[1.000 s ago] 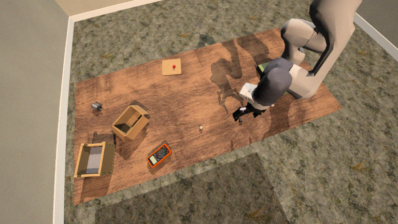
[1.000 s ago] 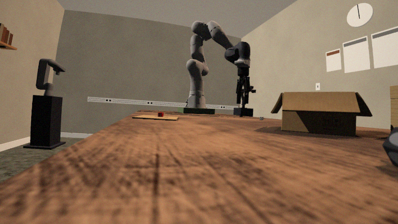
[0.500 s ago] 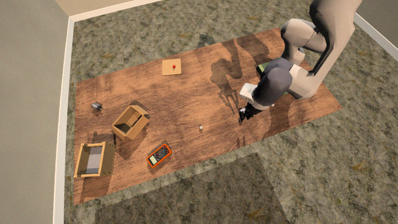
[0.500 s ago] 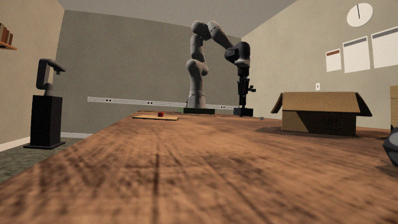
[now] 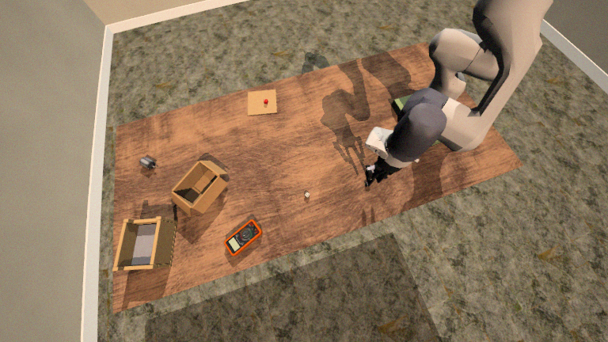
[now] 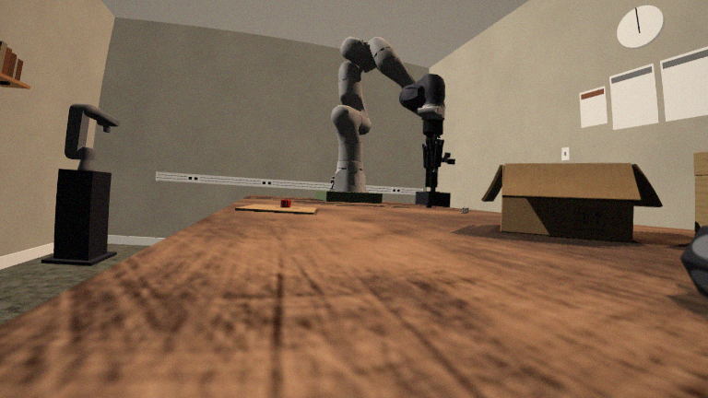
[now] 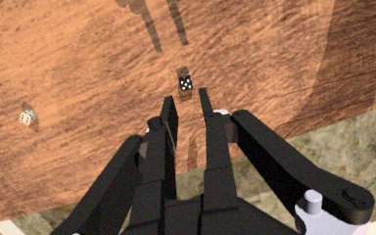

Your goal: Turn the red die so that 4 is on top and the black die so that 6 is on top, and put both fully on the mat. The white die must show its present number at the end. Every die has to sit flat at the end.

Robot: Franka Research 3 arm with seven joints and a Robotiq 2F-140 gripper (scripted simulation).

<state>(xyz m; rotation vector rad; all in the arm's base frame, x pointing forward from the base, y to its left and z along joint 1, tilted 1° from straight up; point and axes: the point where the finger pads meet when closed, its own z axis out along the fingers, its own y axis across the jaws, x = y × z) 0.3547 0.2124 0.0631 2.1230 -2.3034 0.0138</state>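
Right now my hand is 1 cm to the left of the black die and 10 cm above it. Round my hand: red die: 30 cm ahead, 53 cm to the right, 10 cm below; then white die: 25 cm ahead, 4 cm to the right, 10 cm below; then orange multimeter: 52 cm ahead, 4 cm to the left, 9 cm below.
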